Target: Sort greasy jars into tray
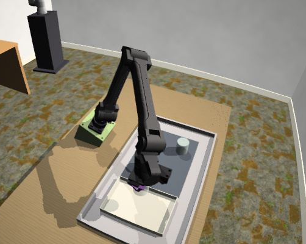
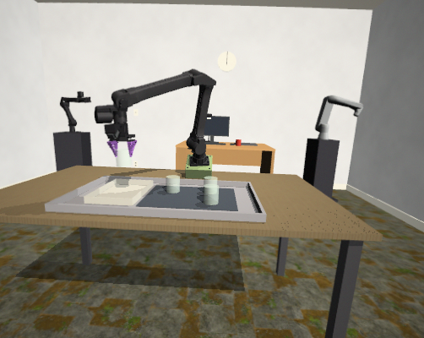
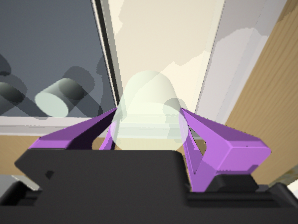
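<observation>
Now: hand 1 cm to the left of the cream tray and 17 cm above it. From my hand the other things lie so: rimmed steel table top 5 cm ahead, 20 cm to the left, 18 cm below; dark grey drying mat 5 cm ahead, 31 cm to the left, 18 cm below.
</observation>
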